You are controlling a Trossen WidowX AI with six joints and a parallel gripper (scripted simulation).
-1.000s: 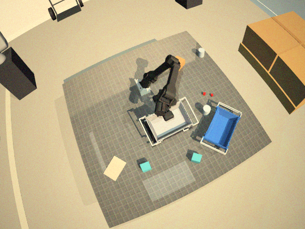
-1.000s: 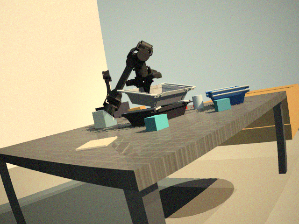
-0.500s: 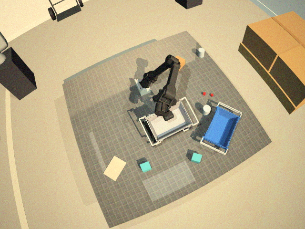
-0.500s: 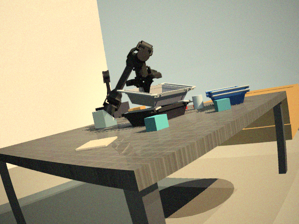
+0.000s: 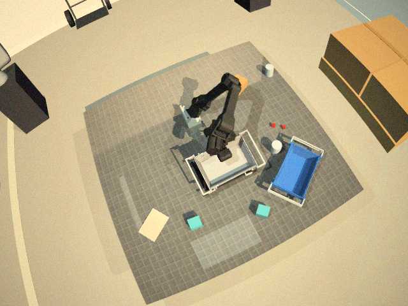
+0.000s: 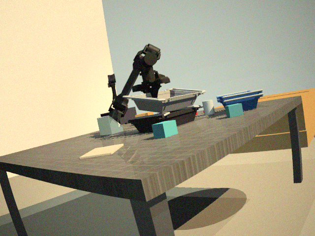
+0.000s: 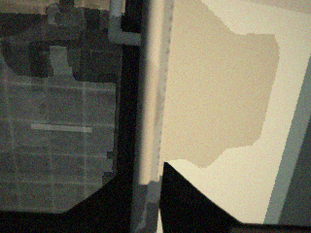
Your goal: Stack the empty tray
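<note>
The grey tray is 7 cm ahead of my gripper tip, 1 cm to the right of it and 2 cm above it. Round my gripper tip: cream flat plate (12 cm ahead, 47 cm to the right, 11 cm below).
</note>
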